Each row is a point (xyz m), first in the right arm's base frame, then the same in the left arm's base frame.
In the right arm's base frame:
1: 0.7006 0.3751 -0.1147
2: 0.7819 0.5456 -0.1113
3: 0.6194 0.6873 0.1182
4: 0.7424 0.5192 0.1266
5: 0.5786 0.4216 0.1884
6: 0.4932 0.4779 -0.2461
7: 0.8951 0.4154 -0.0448
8: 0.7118 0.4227 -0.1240
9: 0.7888 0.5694 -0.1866
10: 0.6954 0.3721 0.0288
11: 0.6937 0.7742 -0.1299
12: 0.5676 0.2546 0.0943
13: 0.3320 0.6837 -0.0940
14: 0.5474 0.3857 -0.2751
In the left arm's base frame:
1: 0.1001 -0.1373 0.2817
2: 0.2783 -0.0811 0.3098
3: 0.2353 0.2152 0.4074
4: 0.1735 0.0361 0.4945
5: -0.0125 0.1075 0.4722
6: 0.0946 -0.0016 0.0528
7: 0.2252 -0.2038 0.4375
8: 0.1459 -0.1190 0.2749
9: 0.3203 -0.1050 0.2469
10: 0.0577 -0.0704 0.4015
11: 0.4097 0.1089 0.2260
12: -0.1240 -0.0326 0.4028
13: 0.1221 0.2984 0.0789
14: 0.0618 -0.1067 0.0651

